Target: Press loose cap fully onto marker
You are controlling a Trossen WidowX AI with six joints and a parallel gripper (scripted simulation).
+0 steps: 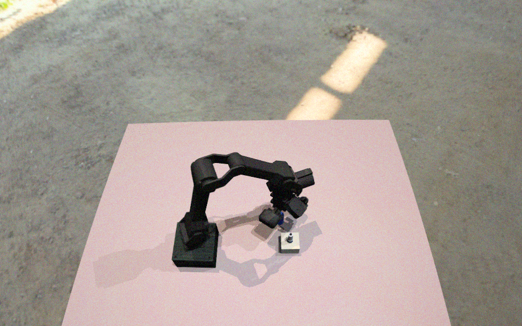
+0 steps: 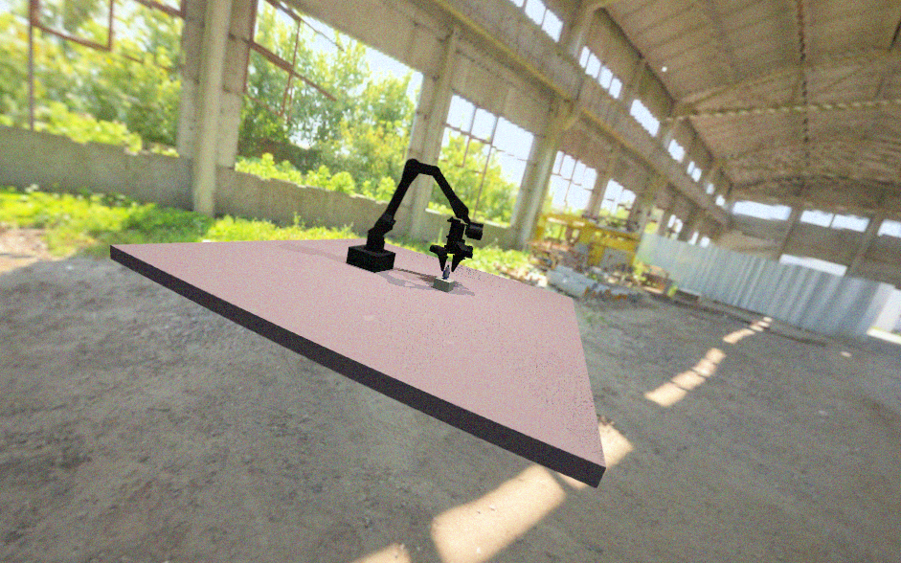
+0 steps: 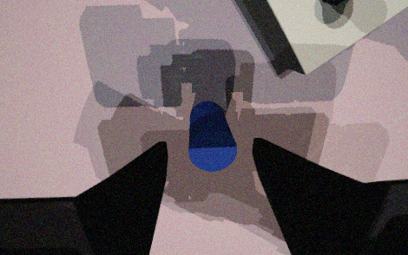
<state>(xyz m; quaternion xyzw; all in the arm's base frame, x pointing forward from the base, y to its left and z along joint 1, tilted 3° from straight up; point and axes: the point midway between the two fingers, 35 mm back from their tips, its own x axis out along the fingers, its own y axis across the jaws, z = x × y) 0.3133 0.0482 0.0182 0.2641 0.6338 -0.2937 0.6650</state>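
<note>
My gripper tip is now 2 cm above the dark blue cap. Also, from my gripper tip: holder block (1 cm ahead, 10 cm to the right, 3 cm below).
</note>
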